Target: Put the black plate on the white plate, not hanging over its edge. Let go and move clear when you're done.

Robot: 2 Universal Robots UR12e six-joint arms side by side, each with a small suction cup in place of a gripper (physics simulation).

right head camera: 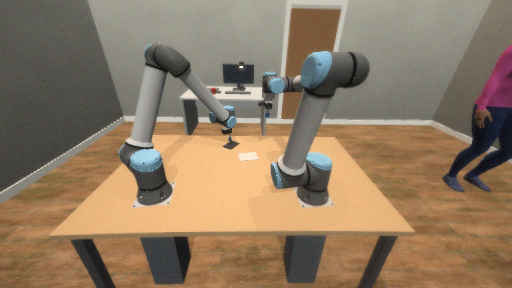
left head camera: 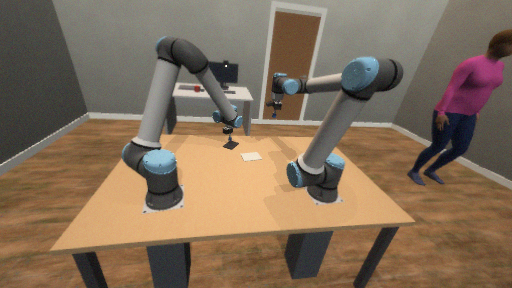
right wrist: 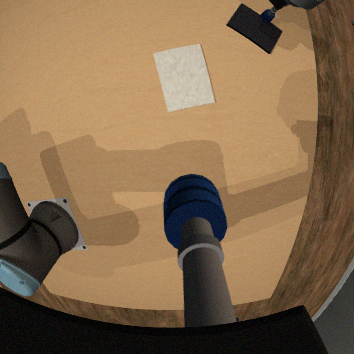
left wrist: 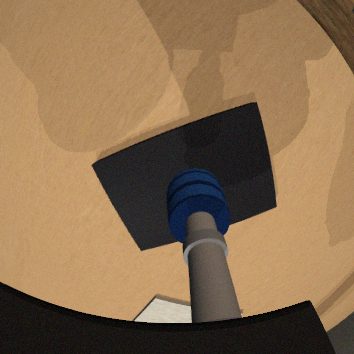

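Seen in the pictures: left hand at its tool point: (right head camera: 229, 140) (left head camera: 229, 140) (right wrist: 265, 17) (left wrist: 193, 193); right hand at its tool point: (right head camera: 267, 116) (left head camera: 274, 117) (right wrist: 190, 200); left arm's base at its link origin: (right head camera: 155, 193) (left head camera: 165, 197); right arm's base at its link origin: (right head camera: 312, 194) (left head camera: 321, 192) (right wrist: 54, 225).
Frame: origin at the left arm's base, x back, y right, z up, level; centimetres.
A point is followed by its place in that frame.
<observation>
The black plate (left head camera: 234, 146) @(x -52.8, y 51.0, z 0.7 cm) (right head camera: 234, 146) @(x -53.5, y 51.3, z 0.3 cm) (left wrist: 145, 195) @(x -54.0, y 45.9, z 1.0 cm) (right wrist: 250, 30) @(x -54.3, y 50.0, z 1.0 cm) lies on the far part of the table, turned at an angle. My left suction cup (left head camera: 230, 140) (right head camera: 230, 140) (left wrist: 196, 192) (right wrist: 266, 19) is over its middle, very close to its top face. A small gap seems to show in the head views. I see no sign that the plate is held. The white plate (left head camera: 251, 157) @(x -33.6, y 60.5, z 0.5 cm) (right head camera: 248, 156) @(x -34.9, y 61.1, z 0.6 cm) (left wrist: 167, 311) @(x -37.9, y 56.3, z 0.6 cm) (right wrist: 184, 77) @(x -35.5, y 61.2, z 0.6 cm) lies flat and apart from the black plate, nearer the arm bases. My right suction cup (left head camera: 274, 115) (right head camera: 267, 115) (right wrist: 195, 192) is empty, high above the table.
Both arms are mounted on the wooden table (left head camera: 220, 205) @(x 12.4, y 29.0, z 0.0 cm) (right head camera: 220, 205) @(x 15.3, y 38.2, z 0.0 cm). The right arm reaches forward over the table's right side. A white desk (left head camera: 240, 93) (right head camera: 192, 94) with a monitor (left head camera: 225, 72) (right head camera: 238, 73) stands beyond. A person (left head camera: 472, 92) (right head camera: 500, 95) is at the right.
</observation>
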